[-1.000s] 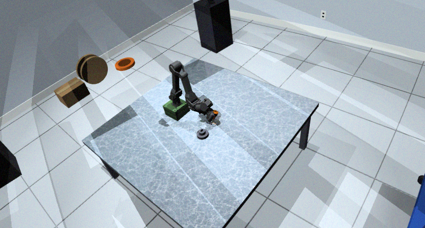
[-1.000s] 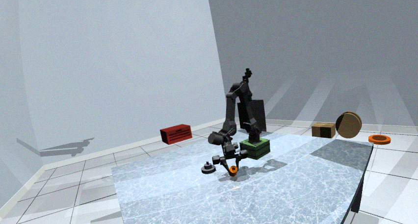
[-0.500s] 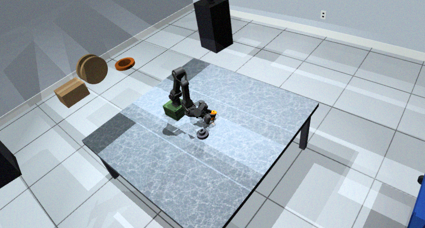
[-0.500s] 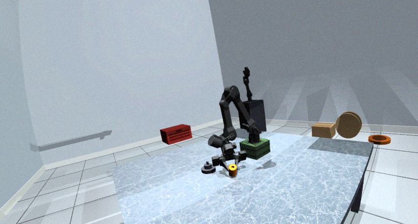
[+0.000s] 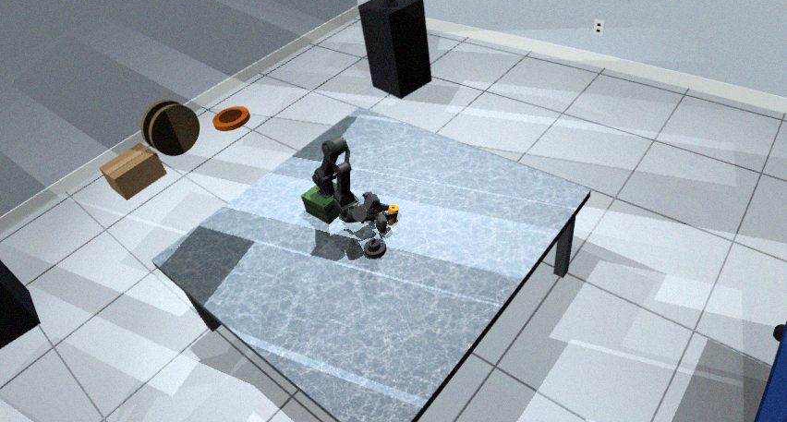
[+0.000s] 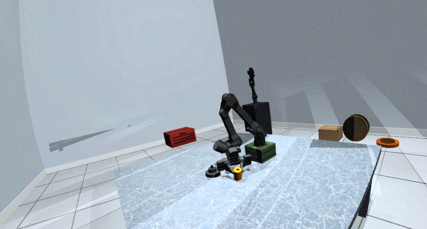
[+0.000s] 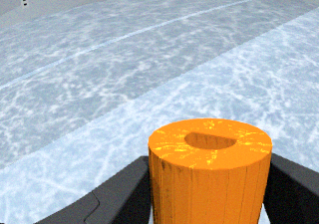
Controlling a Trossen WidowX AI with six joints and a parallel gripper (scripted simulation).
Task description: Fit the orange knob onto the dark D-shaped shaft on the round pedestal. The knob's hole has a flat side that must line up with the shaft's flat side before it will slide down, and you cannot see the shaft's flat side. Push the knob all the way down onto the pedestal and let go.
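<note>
The orange knob lies 10 mm to the right of my gripper tip and 10 mm below it. From my gripper tip the other things lie so: round dark pedestal (170 mm to the right, 60 mm ahead, 20 mm below).
</note>
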